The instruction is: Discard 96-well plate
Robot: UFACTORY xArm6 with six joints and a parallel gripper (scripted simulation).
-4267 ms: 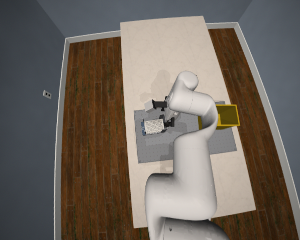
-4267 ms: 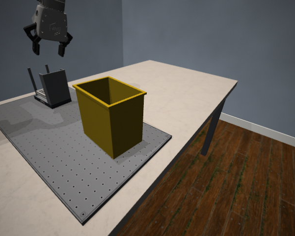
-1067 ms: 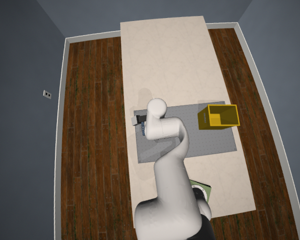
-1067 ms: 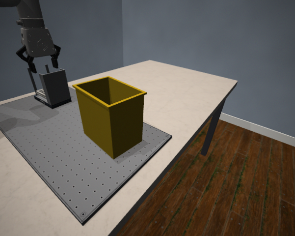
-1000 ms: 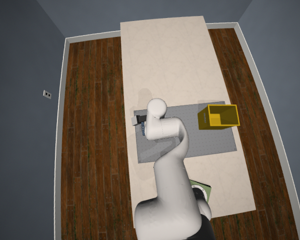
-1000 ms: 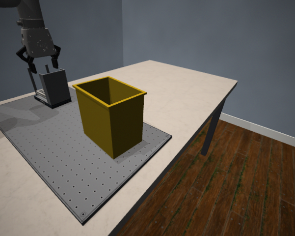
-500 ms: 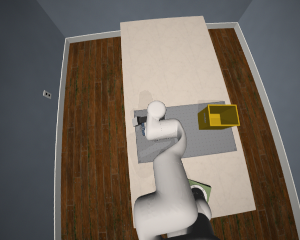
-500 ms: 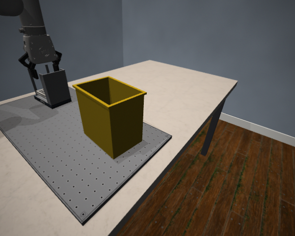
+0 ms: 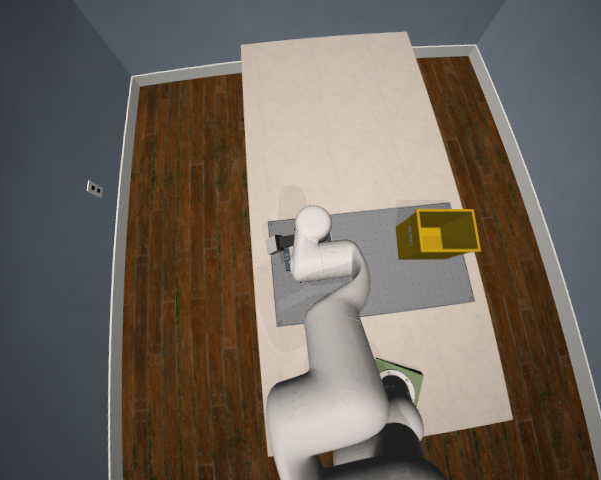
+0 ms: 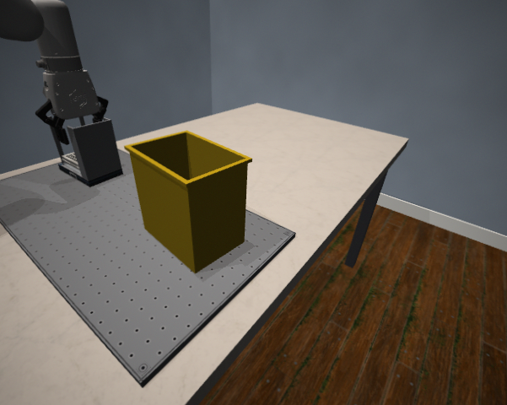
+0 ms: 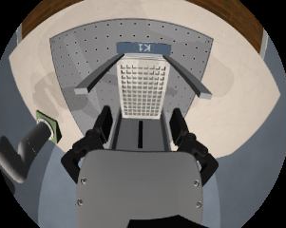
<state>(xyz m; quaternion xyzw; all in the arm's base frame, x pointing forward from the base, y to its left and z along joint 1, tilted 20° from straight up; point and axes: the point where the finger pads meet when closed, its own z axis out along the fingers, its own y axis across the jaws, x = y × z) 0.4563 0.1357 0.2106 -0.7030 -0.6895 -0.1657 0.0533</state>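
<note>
My hand is 70 mm above the white 96-well plate. Round my hand: yellow plastics bin W1: 410 mm to the right, 20 mm below, 20 mm behind.
</note>
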